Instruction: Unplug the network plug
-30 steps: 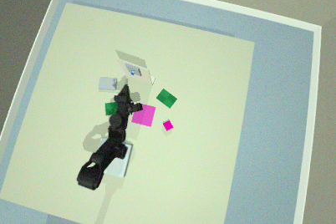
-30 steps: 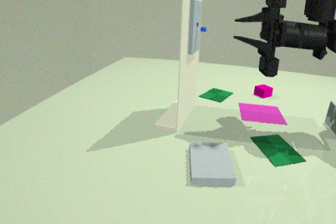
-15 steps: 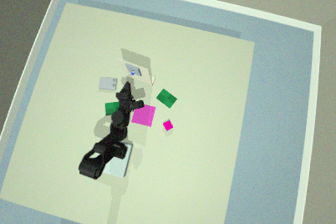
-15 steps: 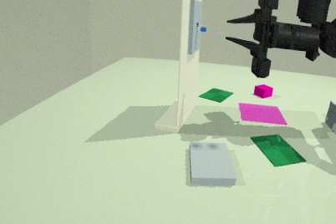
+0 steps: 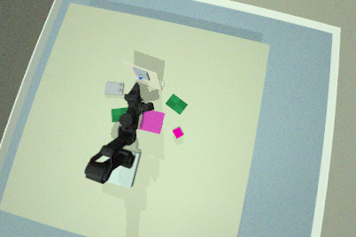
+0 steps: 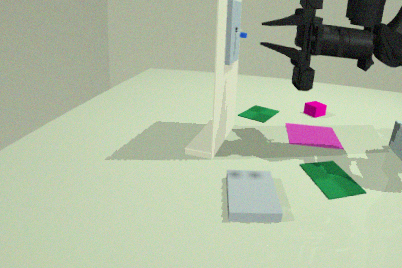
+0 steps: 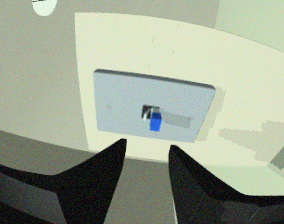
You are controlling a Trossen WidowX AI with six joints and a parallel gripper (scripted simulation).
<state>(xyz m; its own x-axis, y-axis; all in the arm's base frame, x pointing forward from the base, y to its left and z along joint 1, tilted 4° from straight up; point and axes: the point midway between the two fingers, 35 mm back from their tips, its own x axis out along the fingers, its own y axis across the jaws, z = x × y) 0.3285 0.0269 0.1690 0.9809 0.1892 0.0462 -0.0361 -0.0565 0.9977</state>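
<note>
Now: gripper tip 4 cm short of the blue network plug. The rest, counted from my gripper tip: upright panel: 8 cm below, 6 cm ahead; then magenta marked square: 22 cm below, 13 cm behind, 9 cm to the right; then pale grey slab: 21 cm below, 17 cm to the left, 2 cm behind.
</note>
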